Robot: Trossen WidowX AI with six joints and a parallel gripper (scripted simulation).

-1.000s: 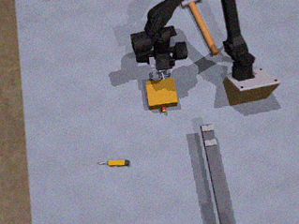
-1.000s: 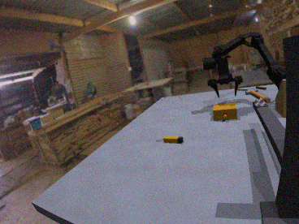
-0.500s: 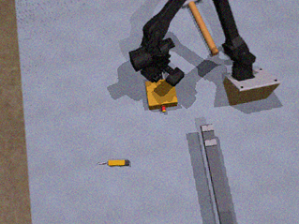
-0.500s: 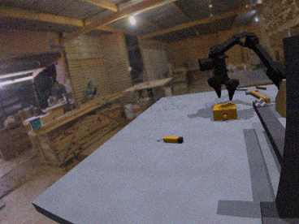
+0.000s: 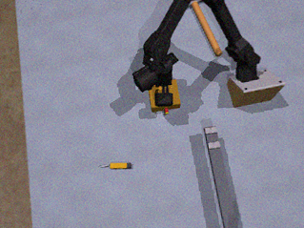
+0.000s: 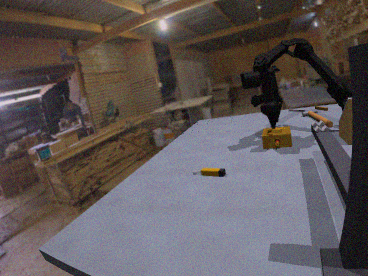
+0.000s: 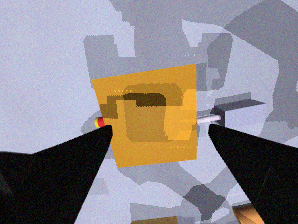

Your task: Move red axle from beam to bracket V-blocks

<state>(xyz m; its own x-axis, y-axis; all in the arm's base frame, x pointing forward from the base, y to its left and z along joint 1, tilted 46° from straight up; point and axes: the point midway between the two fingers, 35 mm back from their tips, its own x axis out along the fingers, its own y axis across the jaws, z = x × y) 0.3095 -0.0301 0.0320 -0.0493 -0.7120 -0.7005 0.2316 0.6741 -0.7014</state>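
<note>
Now: the orange block 4 cm below my gripper tip and 1 cm to the left of it. From my gripper tip the other things lie so: yellow tool: 23 cm ahead, 22 cm to the left, 6 cm below; grey block: 9 cm to the right, 6 cm below, 3 cm behind.
</note>
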